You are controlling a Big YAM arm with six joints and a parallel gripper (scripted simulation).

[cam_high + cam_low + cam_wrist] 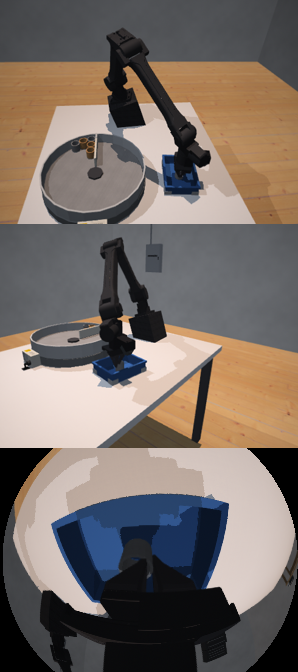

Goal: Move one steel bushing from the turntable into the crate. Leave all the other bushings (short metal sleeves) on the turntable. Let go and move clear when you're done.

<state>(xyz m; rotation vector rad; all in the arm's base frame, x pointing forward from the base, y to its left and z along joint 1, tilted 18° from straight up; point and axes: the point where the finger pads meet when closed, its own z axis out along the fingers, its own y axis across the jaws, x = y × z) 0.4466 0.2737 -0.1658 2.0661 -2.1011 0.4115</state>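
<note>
My hand is 2 cm past the blue crate and 1 cm above it. Also, from my hand: grey round turntable (3 cm ahead, 37 cm to the right, 2 cm above).
</note>
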